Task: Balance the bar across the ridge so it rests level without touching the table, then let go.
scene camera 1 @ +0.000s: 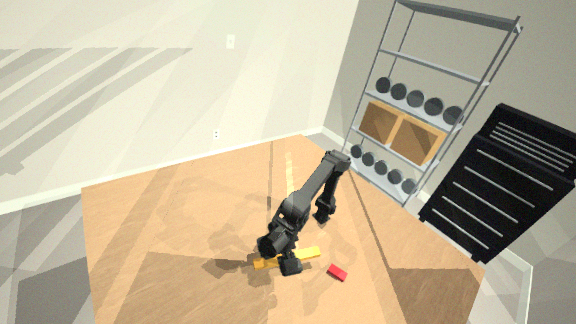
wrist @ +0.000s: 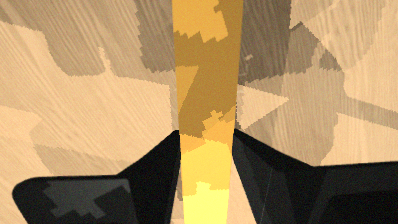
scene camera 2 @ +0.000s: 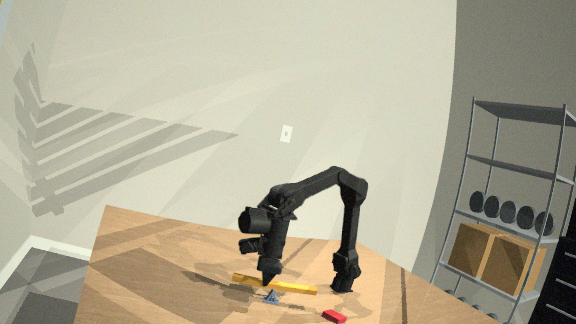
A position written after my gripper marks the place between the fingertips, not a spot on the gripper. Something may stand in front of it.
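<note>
My gripper [scene camera 2: 264, 283], also visible in scene camera 1 [scene camera 1: 280, 259] and in the wrist view [wrist: 205, 135], is holding a yellow bar [scene camera 2: 249, 280]. The wrist view shows the bar as well [wrist: 207, 47].
</note>
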